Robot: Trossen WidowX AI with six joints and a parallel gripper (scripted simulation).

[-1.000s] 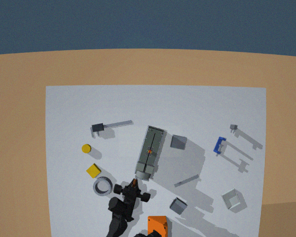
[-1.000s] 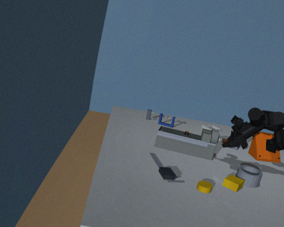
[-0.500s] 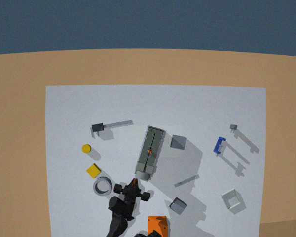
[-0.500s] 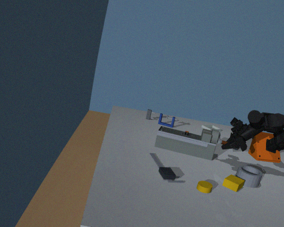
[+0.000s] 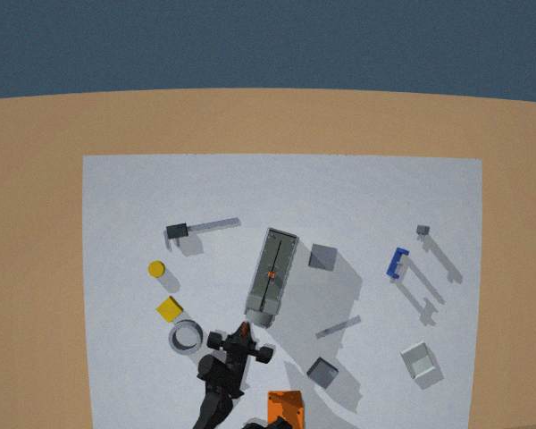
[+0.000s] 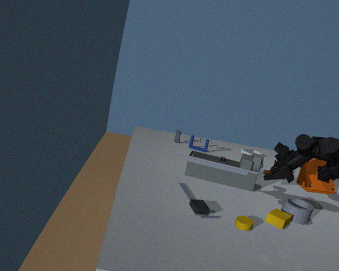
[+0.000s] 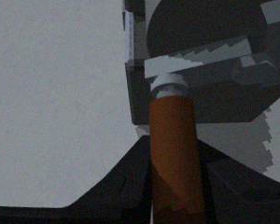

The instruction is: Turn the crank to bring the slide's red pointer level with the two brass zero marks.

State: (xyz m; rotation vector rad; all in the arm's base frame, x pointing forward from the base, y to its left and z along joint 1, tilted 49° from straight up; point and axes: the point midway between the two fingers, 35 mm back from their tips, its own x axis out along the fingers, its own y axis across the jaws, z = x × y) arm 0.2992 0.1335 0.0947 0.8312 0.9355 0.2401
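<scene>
Right now the red pointer is 160 mm ahead of my gripper tip, 50 mm to the right of it and 30 mm above it. Also, from my gripper tip: flat grey bar 290 mm to the right, 50 mm below; then brown crank handle 30 mm above, 20 mm behind; then yellow block 240 mm to the left, 40 mm below.
</scene>
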